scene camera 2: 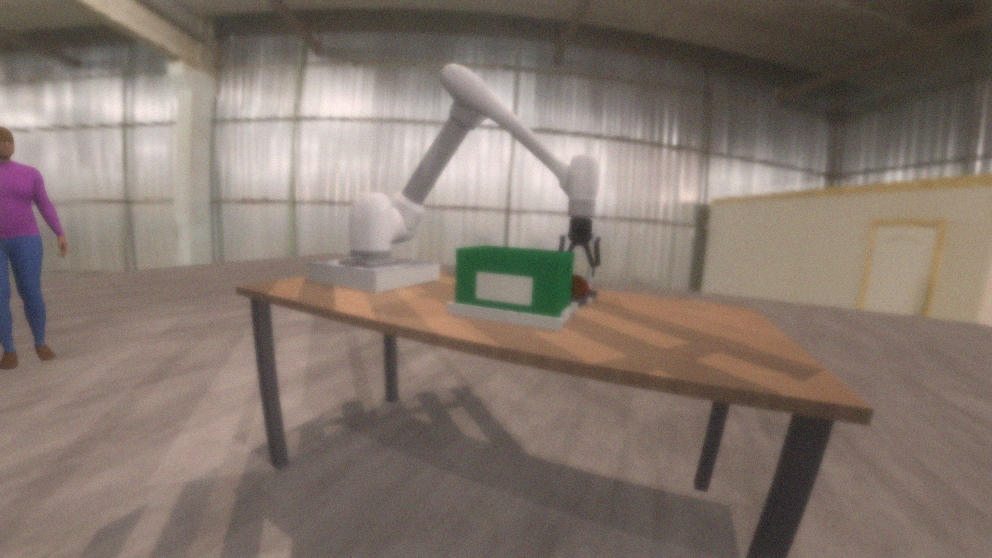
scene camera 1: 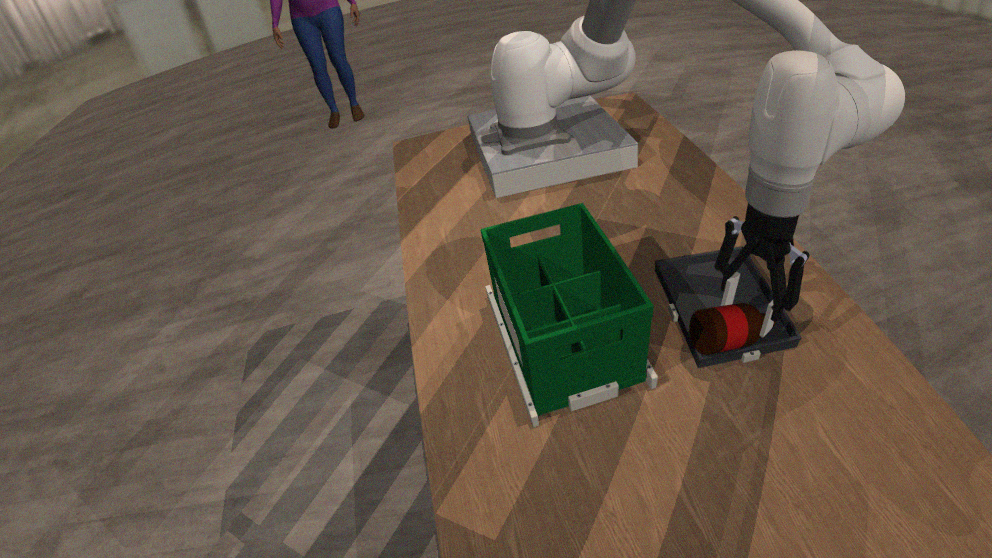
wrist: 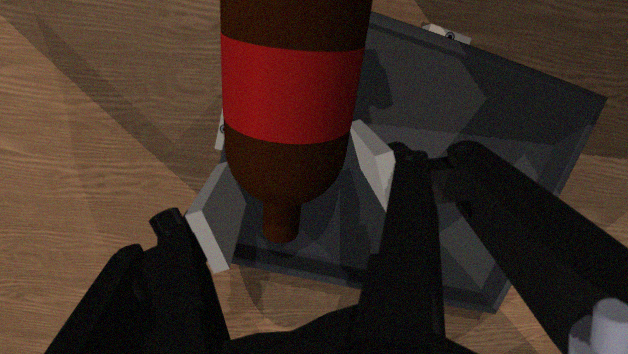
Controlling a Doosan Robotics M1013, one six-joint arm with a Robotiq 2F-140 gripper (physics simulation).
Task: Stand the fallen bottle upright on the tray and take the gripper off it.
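Frame: origin at the arm's base, x up, y left, z back, level; millimetres.
Seen in the pictures: gripper, fingertip midpoint: [scene camera 1: 745,319] [wrist: 295,164]; arm's base at its link origin: [scene camera 2: 370,264] [scene camera 1: 529,134].
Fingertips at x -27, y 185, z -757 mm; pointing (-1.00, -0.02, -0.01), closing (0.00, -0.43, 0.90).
Pixels of each thing's top centre, then the offset from my fingertips to it. "spot": a spot on its surface instead. Level surfaces: height alone.
- brown bottle with a red label, top centre: [wrist: 285,156] [scene camera 1: 744,302] [scene camera 2: 578,272] dx +53, dy -18, dz -7 mm
- dark tray at a spot on its surface: [wrist: 530,117] [scene camera 1: 673,278] spot: dx -40, dy -50, dz +174 mm
- green crate with dividers, top centre: [scene camera 1: 558,263] [scene camera 2: 517,250] dx +130, dy -295, dz +105 mm
- table's at its surface level: dx -45 mm
The brown bottle with a red label [scene camera 1: 733,327] [scene camera 2: 579,286] [wrist: 290,95] lies on its side at the near end of the dark tray [scene camera 1: 683,279] [wrist: 530,117]. In the wrist view its neck points to the bottom of the picture and its base runs out of the top. My gripper [scene camera 1: 748,306] [wrist: 295,164] points down and is shut on the bottle, one pale pad on each side at its shoulder. In scene camera 2 the bottle shows partly behind the crate.
A green crate with dividers [scene camera 1: 588,360] [scene camera 2: 514,258] stands beside the tray, between pale fixture strips [scene camera 1: 593,395]. The arm's base block [scene camera 1: 565,173] [scene camera 2: 374,277] is at the table's [scene camera 1: 478,478] far end. A person [scene camera 1: 322,41] [scene camera 2: 24,201] stands on the floor away from the table.
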